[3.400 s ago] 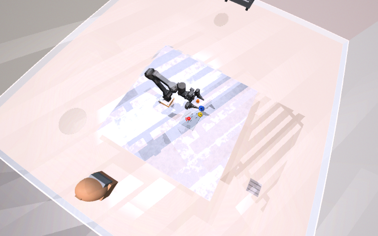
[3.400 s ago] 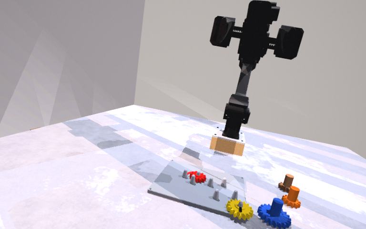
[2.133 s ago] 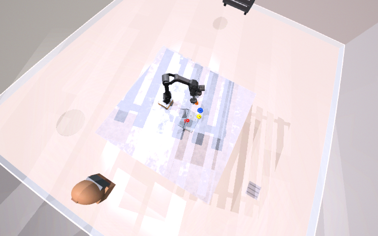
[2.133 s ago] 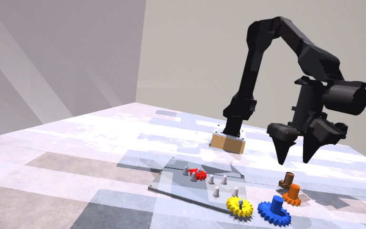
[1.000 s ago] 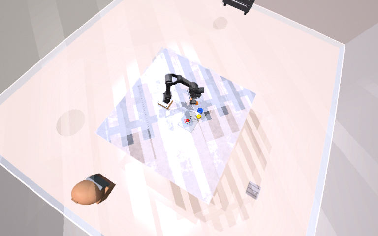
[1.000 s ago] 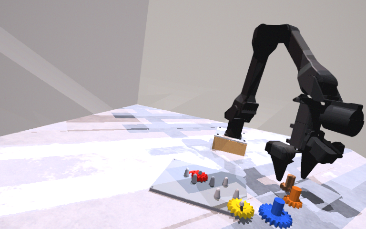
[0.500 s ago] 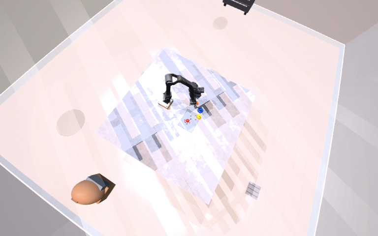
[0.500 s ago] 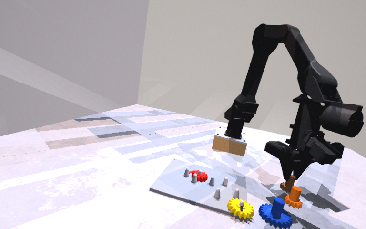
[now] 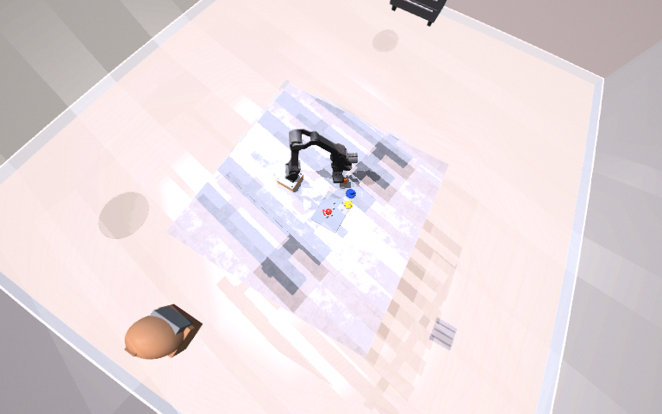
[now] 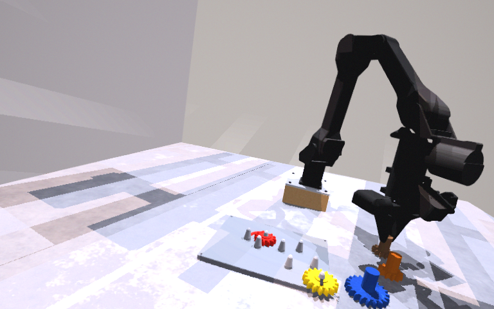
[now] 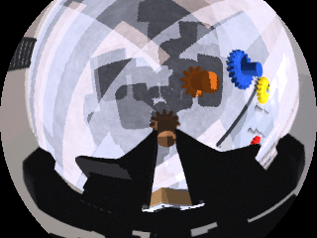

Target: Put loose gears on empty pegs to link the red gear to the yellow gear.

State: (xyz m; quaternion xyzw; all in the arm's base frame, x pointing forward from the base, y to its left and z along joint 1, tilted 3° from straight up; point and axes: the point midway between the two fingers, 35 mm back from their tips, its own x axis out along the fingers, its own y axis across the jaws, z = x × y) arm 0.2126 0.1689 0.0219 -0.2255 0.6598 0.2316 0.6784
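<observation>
Right now the red gear is 9 cm ahead of my gripper tip, 23 cm to the right of it and 1 cm below it. Round my gripper tip: brown gear: 1 cm below; blue gear: 15 cm ahead, 5 cm to the right, 1 cm below; orange gear: 7 cm ahead, 1 cm below.
</observation>
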